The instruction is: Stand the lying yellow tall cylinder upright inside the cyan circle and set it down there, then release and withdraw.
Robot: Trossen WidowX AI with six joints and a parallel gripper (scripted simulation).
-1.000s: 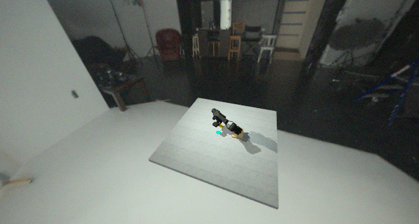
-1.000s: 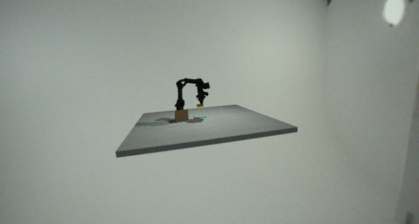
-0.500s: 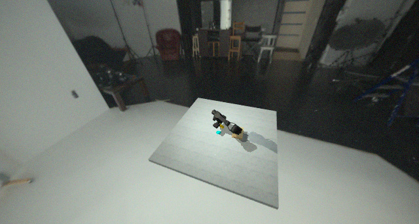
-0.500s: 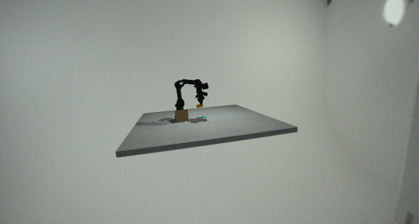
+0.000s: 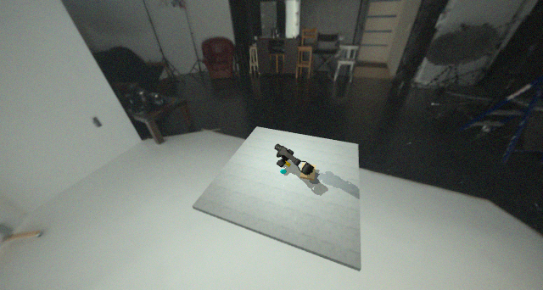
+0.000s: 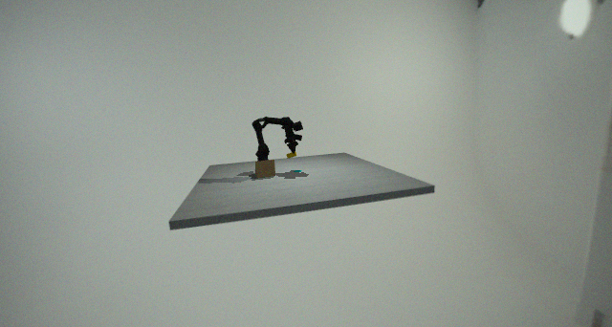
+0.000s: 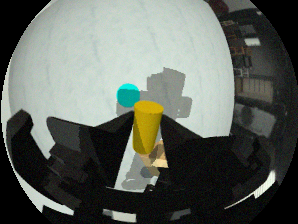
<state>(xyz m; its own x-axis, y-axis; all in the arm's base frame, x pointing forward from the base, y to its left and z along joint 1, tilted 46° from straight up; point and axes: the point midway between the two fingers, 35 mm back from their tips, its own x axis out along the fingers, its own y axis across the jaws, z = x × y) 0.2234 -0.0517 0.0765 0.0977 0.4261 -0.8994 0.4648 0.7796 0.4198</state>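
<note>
Right now the cyan circle is 2 cm ahead of my gripper tip and 13 cm below it. Round my gripper tip: yellow tall cylinder: 2 cm behind, 1 cm to the left, 1 cm below.
</note>
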